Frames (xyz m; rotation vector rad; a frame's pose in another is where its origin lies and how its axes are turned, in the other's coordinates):
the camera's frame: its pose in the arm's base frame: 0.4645 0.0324 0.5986 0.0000 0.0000 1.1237
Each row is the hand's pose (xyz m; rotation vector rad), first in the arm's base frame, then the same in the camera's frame.
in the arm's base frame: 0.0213 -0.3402 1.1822 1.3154 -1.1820 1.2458
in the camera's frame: -0.5276 0.2385 0.5836 0.4449 -1.5654 0.4056
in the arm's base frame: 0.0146 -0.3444 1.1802 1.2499 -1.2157 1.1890
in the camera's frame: -0.5343 0.2428 0.5816 0.3798 -1.5694 0.3418
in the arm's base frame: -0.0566 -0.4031 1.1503 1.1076 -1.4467 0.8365
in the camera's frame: -0.6180 0.2816 0.5517 0.1596 -1.7377 0.0247
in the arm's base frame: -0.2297 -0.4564 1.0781 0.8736 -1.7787 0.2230
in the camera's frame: -0.7409 0.4146 0.4795 -0.2113 -1.9991 -0.5050
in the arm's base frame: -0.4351 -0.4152 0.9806 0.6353 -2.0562 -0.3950
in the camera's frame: -0.7925 0.6177 0.3820 -0.6004 -2.2372 -1.0078
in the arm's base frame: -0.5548 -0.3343 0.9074 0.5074 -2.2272 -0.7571
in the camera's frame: -0.7713 0.7606 0.3088 -0.8446 -2.4042 -1.2655
